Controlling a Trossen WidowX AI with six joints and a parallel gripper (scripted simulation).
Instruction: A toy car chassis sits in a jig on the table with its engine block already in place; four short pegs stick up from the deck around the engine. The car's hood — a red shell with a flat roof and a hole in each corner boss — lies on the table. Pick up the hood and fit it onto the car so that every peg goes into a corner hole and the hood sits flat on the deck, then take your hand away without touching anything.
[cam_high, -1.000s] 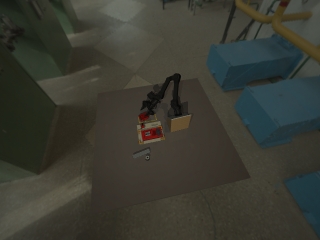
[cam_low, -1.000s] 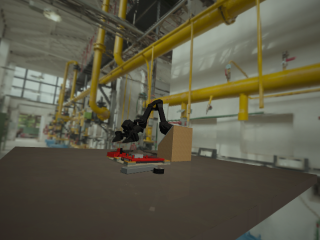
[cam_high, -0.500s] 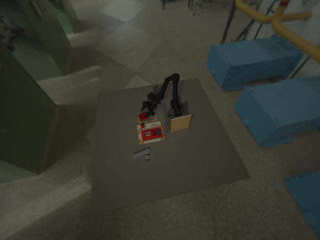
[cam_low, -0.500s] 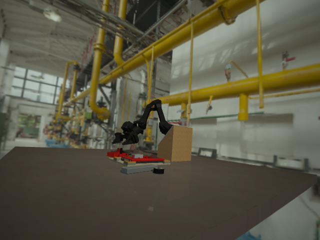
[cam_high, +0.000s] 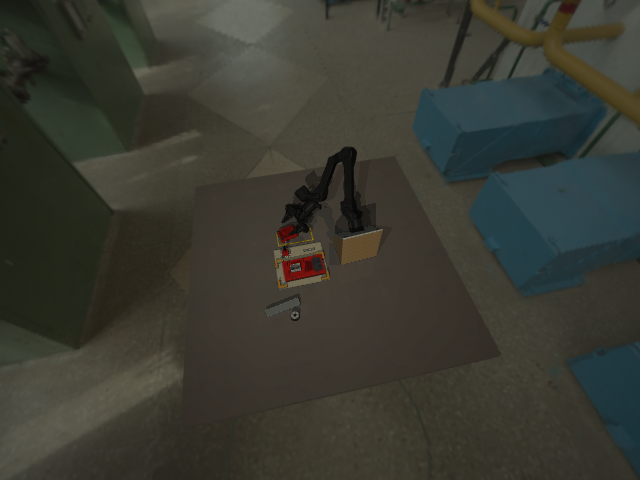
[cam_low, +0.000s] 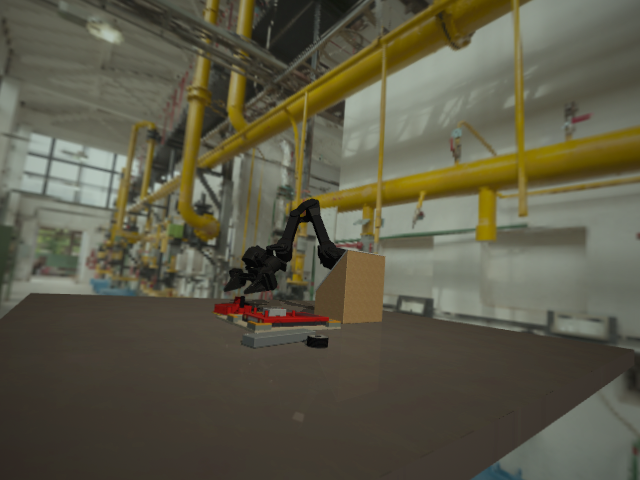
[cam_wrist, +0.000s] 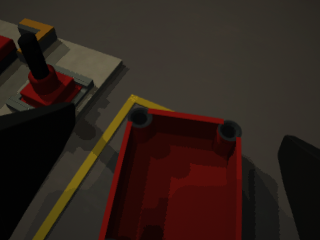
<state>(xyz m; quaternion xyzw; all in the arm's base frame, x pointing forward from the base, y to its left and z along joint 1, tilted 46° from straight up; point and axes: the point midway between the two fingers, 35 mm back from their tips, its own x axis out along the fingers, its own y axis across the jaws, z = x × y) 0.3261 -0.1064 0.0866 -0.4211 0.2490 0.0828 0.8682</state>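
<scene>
The red hood is 1 cm behind my gripper tip, 1 cm to the right of it and 6 cm below it. The rest, counted from my gripper tip: grey engine block (3 cm behind, 23 cm to the left, 4 cm below); black wheel (46 cm to the left, 6 cm below).
</scene>
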